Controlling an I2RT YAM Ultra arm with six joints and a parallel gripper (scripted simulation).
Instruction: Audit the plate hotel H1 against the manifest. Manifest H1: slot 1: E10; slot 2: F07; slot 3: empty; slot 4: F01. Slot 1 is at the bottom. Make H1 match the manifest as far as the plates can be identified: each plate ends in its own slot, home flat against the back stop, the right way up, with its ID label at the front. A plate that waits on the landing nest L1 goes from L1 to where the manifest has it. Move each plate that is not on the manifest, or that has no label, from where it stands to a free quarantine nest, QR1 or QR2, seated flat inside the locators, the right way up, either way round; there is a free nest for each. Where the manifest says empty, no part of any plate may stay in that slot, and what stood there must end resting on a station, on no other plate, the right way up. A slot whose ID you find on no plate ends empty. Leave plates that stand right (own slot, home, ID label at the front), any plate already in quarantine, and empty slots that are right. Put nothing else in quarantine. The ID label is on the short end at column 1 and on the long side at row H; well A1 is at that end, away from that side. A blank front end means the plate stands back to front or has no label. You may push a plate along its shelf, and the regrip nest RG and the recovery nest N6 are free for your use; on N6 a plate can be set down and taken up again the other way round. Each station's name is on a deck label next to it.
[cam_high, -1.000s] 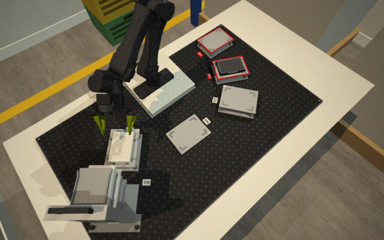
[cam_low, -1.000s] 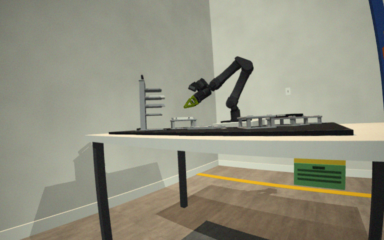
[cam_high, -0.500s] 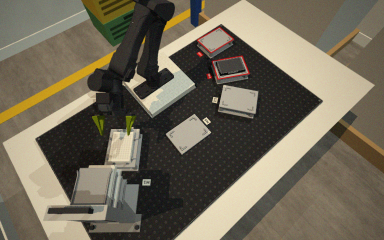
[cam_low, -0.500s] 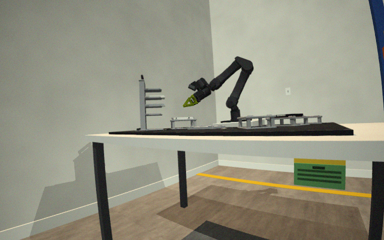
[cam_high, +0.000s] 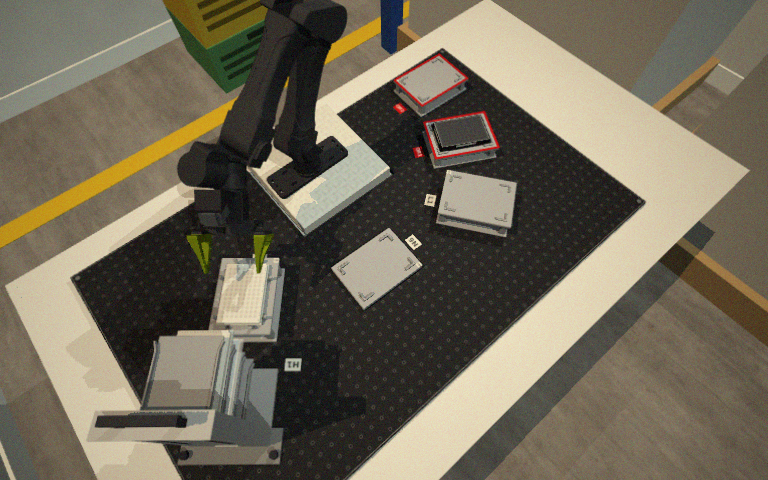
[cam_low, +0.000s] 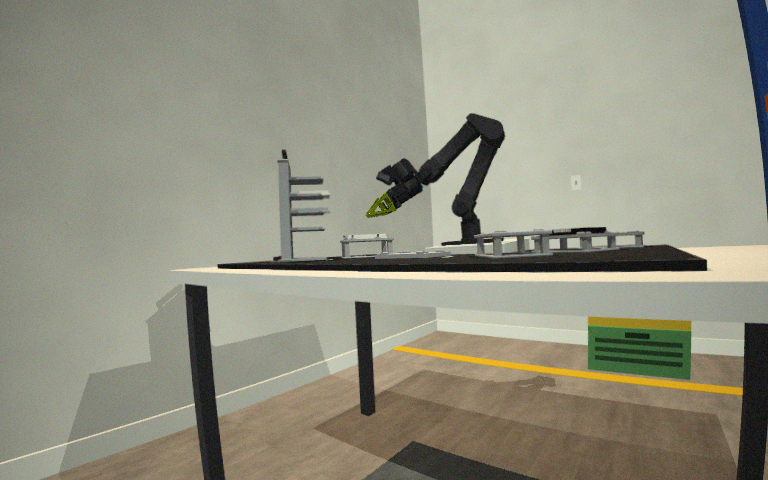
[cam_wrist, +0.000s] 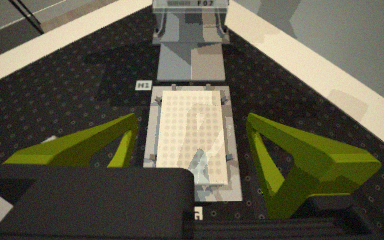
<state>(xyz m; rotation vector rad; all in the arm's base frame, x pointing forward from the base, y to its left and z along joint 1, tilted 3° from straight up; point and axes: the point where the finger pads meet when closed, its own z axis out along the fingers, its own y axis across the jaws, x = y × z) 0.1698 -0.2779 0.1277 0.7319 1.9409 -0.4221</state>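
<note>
The white well plate is 20 mm ahead of my hand, 10 mm to the right of it and 80 mm below it. The rest, counted from my hand: regrip nest: 20 mm ahead, 10 mm to the right, 90 mm below; then H1 deck label: 180 mm ahead, 20 mm to the right, 140 mm below; then plate hotel H1: 210 mm ahead, 180 mm to the right, 10 mm above.
</note>
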